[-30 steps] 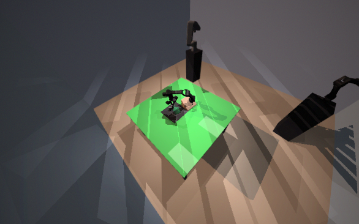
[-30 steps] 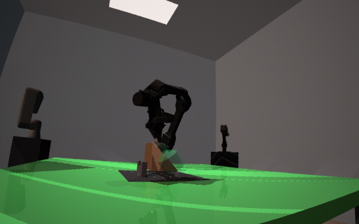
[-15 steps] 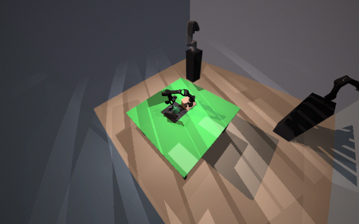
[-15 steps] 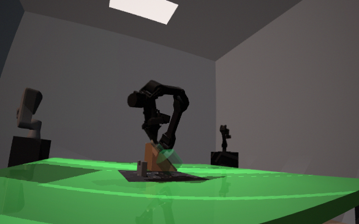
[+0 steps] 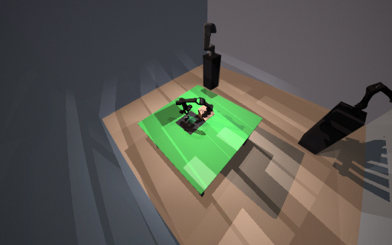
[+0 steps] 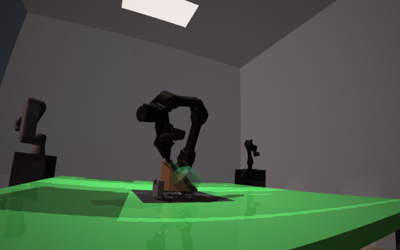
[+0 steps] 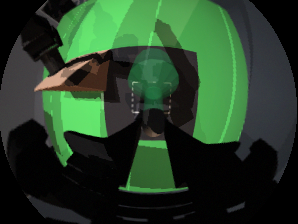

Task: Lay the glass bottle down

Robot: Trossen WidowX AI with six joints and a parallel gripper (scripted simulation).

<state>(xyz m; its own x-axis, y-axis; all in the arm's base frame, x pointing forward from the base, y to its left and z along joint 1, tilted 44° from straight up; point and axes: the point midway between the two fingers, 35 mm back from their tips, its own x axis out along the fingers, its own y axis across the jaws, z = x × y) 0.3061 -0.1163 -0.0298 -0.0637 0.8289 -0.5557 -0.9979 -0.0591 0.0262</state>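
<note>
Right now the green glass bottle is 40 mm to the left of my gripper tip and 30 mm below it. Also, from my gripper tip: dark mat: 130 mm below, 50 mm to the left.
</note>
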